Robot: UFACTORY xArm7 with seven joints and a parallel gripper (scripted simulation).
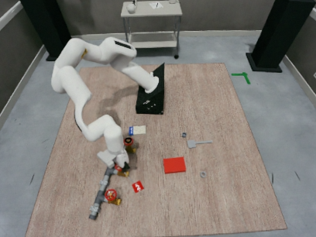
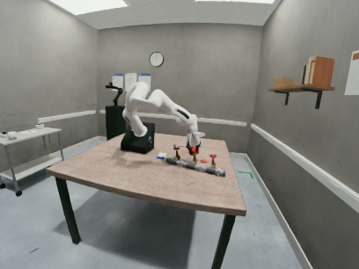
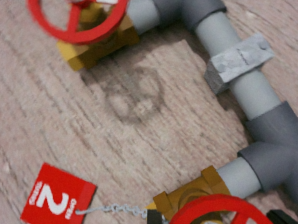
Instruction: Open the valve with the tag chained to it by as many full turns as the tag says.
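Right now my hand is 7 cm short of the red square tag, 9 cm to the right of it and 10 cm above it. From my hand the other things lie so: grey key-shaped tool (21 cm behind, 43 cm to the left, 10 cm below); white card (28 cm behind, 5 cm to the left, 10 cm below); red block (6 cm behind, 29 cm to the left, 9 cm below).
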